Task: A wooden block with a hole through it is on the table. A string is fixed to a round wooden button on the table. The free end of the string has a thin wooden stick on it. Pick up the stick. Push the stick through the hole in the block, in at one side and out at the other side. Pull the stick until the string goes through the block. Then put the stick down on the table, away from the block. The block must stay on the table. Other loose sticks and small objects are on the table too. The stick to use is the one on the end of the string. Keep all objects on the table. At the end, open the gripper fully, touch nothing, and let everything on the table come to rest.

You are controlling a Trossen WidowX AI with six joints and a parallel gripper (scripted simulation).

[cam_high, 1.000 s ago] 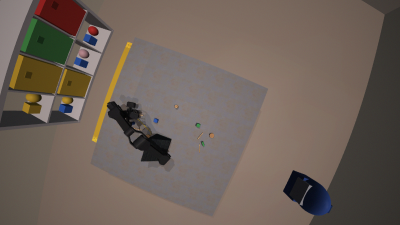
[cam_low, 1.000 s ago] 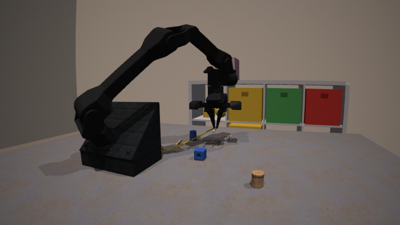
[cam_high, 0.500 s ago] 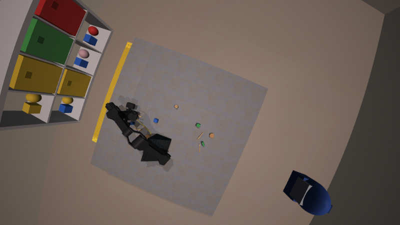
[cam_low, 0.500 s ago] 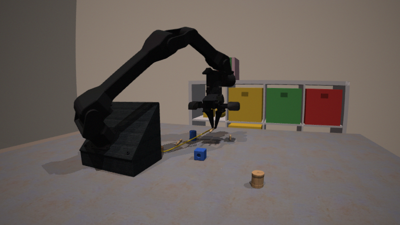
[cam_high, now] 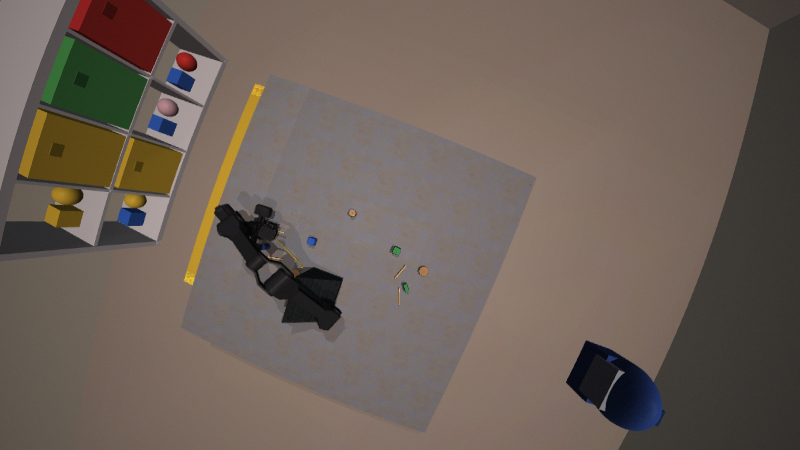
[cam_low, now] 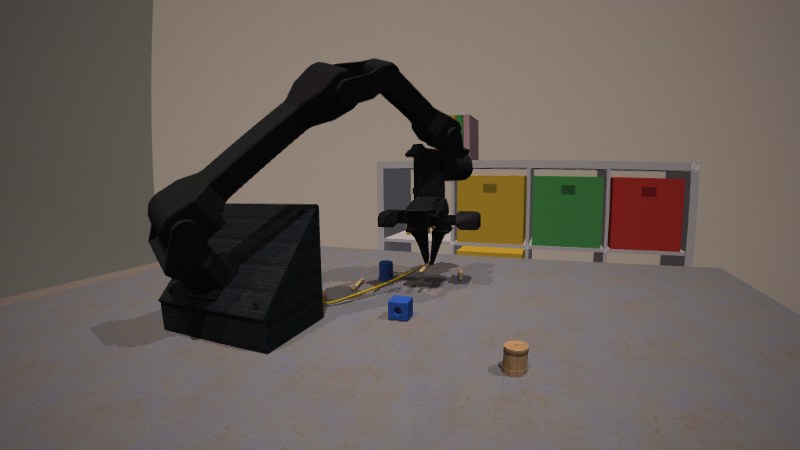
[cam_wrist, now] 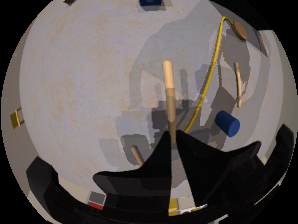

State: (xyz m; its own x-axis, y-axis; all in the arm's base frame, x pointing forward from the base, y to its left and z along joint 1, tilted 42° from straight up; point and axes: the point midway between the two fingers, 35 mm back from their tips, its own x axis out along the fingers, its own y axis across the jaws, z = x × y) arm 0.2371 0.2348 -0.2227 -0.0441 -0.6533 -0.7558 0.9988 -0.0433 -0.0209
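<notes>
My gripper tip is now 190 mm to the left of the blue block and 30 mm above it. The rest, counted from my gripper tip: blue cylinder (90 mm behind, 20 mm below, 10 mm to the left); wooden cylinder (320 mm to the right, 170 mm ahead, 30 mm below).
</notes>
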